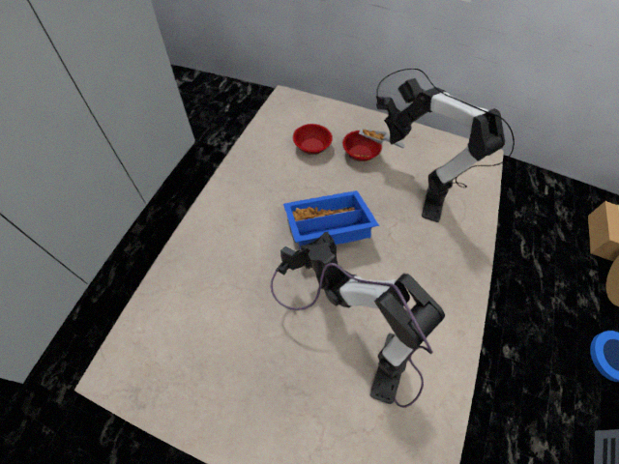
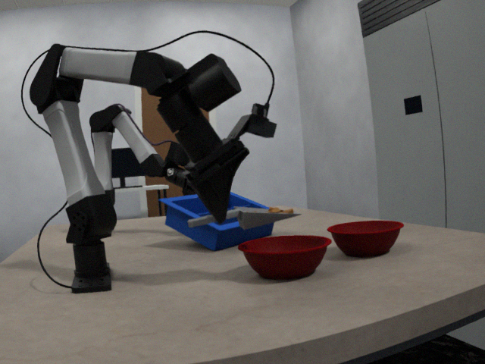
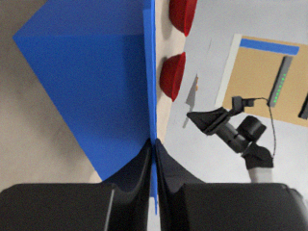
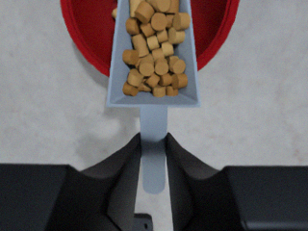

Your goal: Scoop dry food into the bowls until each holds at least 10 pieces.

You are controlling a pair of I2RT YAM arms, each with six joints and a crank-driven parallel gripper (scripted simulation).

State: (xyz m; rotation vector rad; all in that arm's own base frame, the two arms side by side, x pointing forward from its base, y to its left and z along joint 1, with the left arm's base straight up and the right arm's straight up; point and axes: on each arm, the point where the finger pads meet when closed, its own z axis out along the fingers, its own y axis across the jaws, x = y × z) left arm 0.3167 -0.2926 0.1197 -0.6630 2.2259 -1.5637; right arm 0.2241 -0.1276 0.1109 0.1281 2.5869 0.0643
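Now: the grey scoop 4 cm ahead of my right hand and 1 cm below it. Round my right hand: blue box 11 cm ahead, 41 cm to the left, 4 cm below.
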